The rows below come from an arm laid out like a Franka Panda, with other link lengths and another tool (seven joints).
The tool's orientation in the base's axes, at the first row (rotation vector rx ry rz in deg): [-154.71, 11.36, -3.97]
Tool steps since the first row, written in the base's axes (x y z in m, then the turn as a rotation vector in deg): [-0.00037, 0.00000, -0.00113, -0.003, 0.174, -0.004]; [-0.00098, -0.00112, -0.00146, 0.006, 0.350, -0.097]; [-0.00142, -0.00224, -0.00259, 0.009, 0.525, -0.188]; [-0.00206, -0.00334, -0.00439, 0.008, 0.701, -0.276]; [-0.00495, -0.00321, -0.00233, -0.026, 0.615, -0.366]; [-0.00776, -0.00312, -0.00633, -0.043, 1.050, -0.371]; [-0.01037, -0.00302, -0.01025, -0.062, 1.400, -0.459]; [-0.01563, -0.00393, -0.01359, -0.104, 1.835, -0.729]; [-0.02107, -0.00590, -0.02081, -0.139, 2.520, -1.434]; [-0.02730, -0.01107, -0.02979, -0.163, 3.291, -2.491]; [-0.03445, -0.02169, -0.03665, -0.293, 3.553, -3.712]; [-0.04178, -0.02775, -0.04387, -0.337, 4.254, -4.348]
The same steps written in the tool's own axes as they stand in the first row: [-0.00039, 0.00052, 0.00099, -0.029, -0.154, 0.076]; [-0.00083, 0.00175, 0.00078, -0.048, -0.274, 0.234]; [-0.00111, 0.00329, 0.00131, -0.073, -0.393, 0.389]; [-0.00161, 0.00512, 0.00243, -0.102, -0.514, 0.542]; [-0.00445, 0.00450, 0.00039, -0.124, -0.394, 0.585]; [-0.00732, 0.00647, 0.00383, -0.207, -0.780, 0.769]; [-0.00998, 0.00837, 0.00721, -0.279, -1.055, 0.992]; [-0.01510, 0.01127, 0.00945, -0.391, -1.326, 1.414]; [-0.02032, 0.01679, 0.01474, -0.541, -1.638, 2.334]; [-0.02586, 0.02602, 0.02024, -0.699, -1.881, 3.610]; [-0.03146, 0.03936, 0.02148, -0.889, -1.584, 4.816]; [-0.03793, 0.04879, 0.02493, -1.049, -1.939, 5.679]
